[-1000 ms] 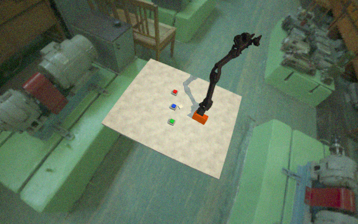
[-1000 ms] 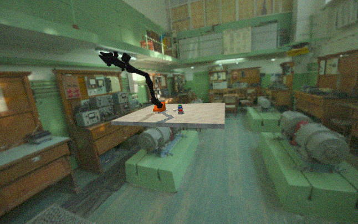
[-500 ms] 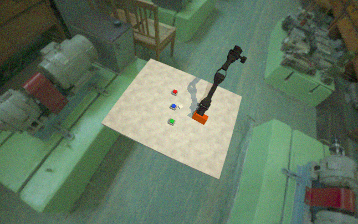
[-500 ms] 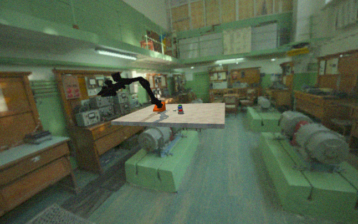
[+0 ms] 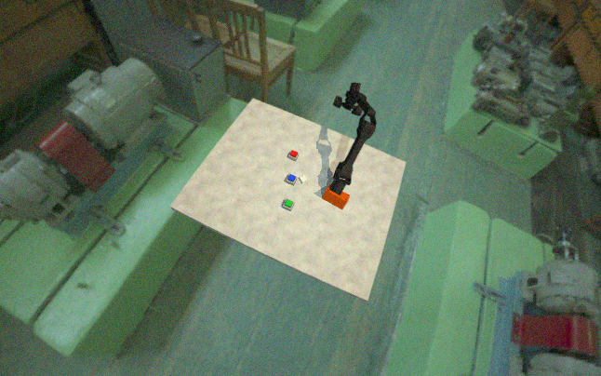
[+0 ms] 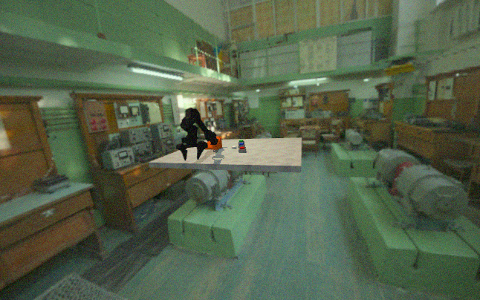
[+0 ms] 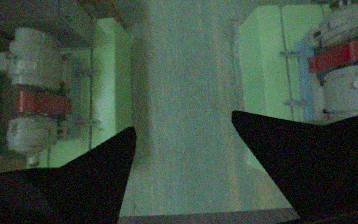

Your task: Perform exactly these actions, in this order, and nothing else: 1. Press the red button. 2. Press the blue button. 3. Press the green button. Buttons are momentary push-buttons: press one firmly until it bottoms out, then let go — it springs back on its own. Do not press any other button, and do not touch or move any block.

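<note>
Now: the blue button 30 mm ahead of my gripper tip, 620 mm to the left of it and 40 mm below it. Also, from my gripper tip: small white block (20 mm behind, 580 mm to the left, 60 mm below); then green button (40 mm behind, 760 mm to the left, 40 mm below).
</note>
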